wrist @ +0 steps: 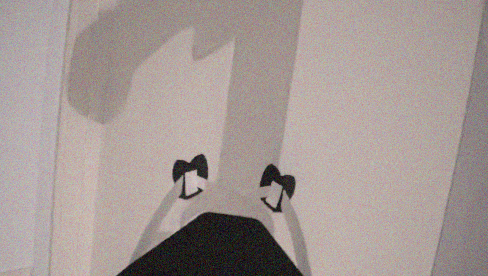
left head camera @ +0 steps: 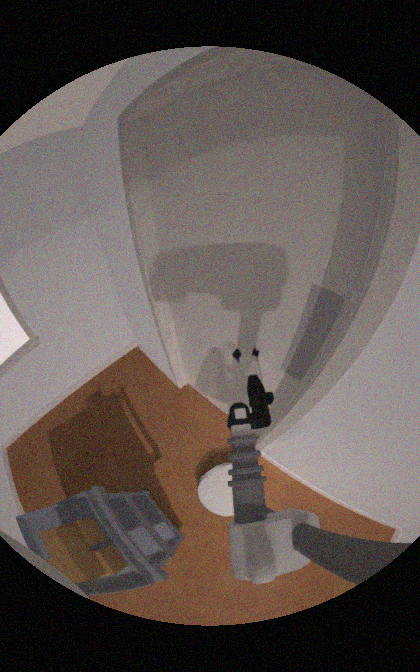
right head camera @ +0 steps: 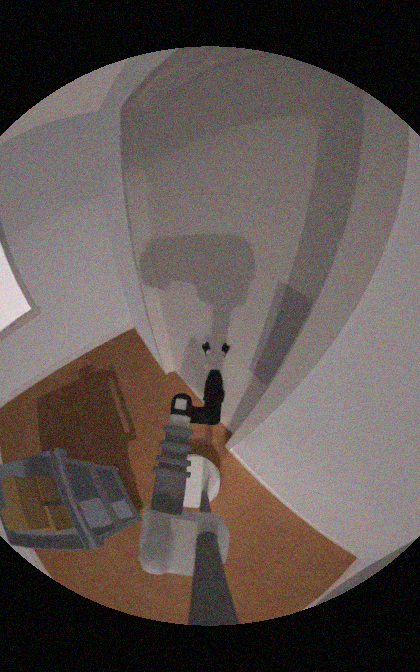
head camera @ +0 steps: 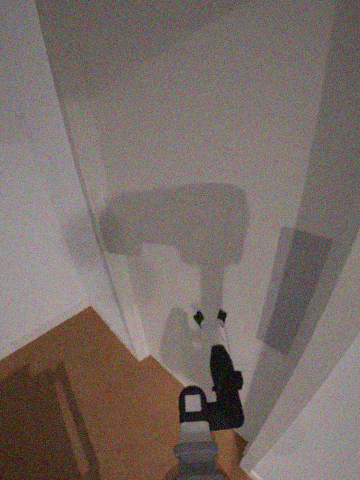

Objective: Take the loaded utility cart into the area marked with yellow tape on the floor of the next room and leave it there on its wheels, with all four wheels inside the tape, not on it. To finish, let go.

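Frame: origin at the robot's base, x ahead, y left, z up, level; millimetres.
Seen in the pictures: gripper, fingertip midpoint: [wrist: 234, 174] [head camera: 209, 311].
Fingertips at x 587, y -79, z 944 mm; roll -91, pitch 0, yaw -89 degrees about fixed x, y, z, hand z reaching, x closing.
A point is followed by its place in that frame.
My gripper [head camera: 210, 316] {x 587, y -79, z 944 mm} [left head camera: 246, 353] [right head camera: 216, 348] [wrist: 234, 174] {x 587, y -79, z 944 mm} is open, its two black fingertips apart with no object between them. It points at a pale, door-like panel [head camera: 200, 150] {x 646, y -60, z 1456 mm} [left head camera: 240, 200] [right head camera: 215, 190] [wrist: 380, 125] {x 525, y -183, z 1010 mm}; whether the tips touch it I cannot tell. The grey-blue utility cart [left head camera: 120, 586] [right head camera: 50, 542], loaded with brown boxes [left head camera: 60, 550] [right head camera: 22, 500], shows at the lower left in both side head views, apart from the gripper. Its wheels are hidden. The yellow tape does not show in these views.
A pale jamb strip [head camera: 107, 260] {x 952, y 381, z 930 mm} [wrist: 75, 175] {x 973, y 350, z 790 mm} borders the panel on the left. White walls [head camera: 30, 225] {x 1430, y 1100, z 946 mm} [left head camera: 360, 450] stand on both sides. My round white base [left head camera: 215, 490] [right head camera: 212, 480] is on the brown floor [head camera: 125, 400] {x 677, y 443, z -29 mm} between cart and right wall. Shadows fall on panel and floor.
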